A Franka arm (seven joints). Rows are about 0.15 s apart.
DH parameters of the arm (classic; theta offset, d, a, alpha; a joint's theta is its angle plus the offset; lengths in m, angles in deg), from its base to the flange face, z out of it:
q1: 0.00 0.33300 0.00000 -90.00
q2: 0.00 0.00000 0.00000 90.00
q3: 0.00 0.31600 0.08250 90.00
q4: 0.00 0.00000 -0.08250 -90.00
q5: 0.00 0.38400 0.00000 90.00
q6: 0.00 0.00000 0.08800 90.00
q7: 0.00 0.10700 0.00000 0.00
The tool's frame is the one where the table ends.
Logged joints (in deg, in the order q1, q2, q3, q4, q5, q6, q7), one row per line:
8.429, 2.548, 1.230, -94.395, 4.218, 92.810, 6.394
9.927, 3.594, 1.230, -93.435, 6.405, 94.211, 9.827
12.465, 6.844, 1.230, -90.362, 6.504, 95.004, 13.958
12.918, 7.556, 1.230, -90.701, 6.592, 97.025, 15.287
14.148, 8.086, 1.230, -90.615, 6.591, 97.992, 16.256
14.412, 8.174, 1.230, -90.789, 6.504, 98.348, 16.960
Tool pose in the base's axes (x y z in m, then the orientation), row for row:
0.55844, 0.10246, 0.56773, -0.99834, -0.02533, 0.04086, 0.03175
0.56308, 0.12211, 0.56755, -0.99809, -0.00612, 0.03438, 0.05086
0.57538, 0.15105, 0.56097, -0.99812, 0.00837, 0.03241, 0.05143
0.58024, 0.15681, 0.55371, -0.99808, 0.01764, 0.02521, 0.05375
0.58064, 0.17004, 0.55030, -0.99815, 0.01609, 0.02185, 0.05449
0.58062, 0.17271, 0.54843, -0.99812, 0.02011, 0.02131, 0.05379
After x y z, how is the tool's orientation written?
As a quaternion, x y z w.
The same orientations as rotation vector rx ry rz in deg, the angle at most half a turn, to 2 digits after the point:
-176.16, -4.47, 7.21
-174.06, -1.07, 6.00
-174.01, 1.46, 5.65
-173.76, 3.07, 4.39
-173.69, 2.80, 3.80
-173.76, 3.50, 3.71

